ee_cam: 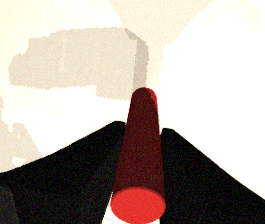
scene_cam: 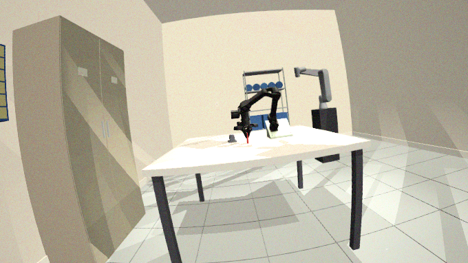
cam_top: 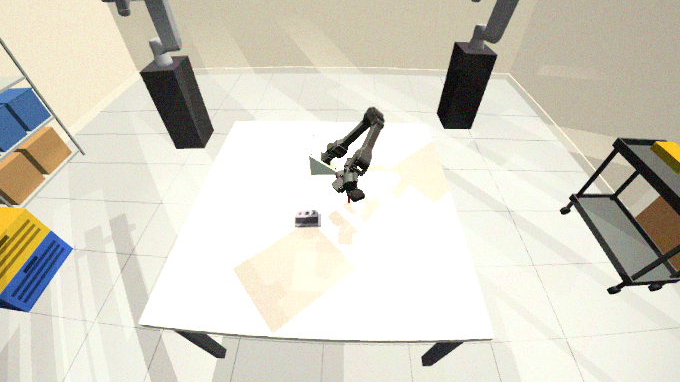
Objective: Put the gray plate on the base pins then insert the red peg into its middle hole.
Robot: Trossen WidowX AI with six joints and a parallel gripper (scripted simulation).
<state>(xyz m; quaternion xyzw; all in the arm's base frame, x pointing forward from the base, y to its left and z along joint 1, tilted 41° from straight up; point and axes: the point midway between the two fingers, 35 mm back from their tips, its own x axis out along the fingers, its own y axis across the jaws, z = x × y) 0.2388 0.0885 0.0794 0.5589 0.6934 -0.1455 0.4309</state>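
Right now my gripper tip is 19 cm to the left of the gray plate and 11 cm short of it. Round my gripper tip: red peg: right at my gripper tip; dark base: 19 cm to the right, 11 cm ahead, 3 cm below.
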